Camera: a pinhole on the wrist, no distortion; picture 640 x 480 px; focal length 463.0 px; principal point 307.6 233.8 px. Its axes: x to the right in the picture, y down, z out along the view. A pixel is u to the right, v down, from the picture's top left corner.
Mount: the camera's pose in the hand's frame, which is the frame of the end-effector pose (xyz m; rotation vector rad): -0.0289 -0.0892 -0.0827 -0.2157 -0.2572 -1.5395
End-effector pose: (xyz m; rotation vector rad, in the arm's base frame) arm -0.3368 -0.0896 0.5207 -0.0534 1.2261 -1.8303
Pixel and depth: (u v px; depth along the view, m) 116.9 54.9 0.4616
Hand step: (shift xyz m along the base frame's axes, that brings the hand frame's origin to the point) 0.4208 -0.0808 0.0731
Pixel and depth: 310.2 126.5 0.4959
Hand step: 0.3145 -0.1743 0.2227
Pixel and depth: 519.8 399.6 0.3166
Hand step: -0.0032 -0.2304 0.2012
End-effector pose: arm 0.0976 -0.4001 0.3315 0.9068 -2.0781 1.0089
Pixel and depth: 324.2 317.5 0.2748
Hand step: -0.0400 -0.1643 -0.0745
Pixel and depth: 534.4 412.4 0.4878
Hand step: -0.0612 -0.5046 -0.0460
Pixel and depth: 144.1 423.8 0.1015
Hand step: 0.0128 -0.0176 0.0143
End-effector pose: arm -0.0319 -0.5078 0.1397 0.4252 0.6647 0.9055
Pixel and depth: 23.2 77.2 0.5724
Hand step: -0.1025 0.0052 0.5869
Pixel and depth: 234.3 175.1 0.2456
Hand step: 0.0542 -0.0536 0.1364
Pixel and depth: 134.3 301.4 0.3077
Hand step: 0.0591 0.0563 0.1943
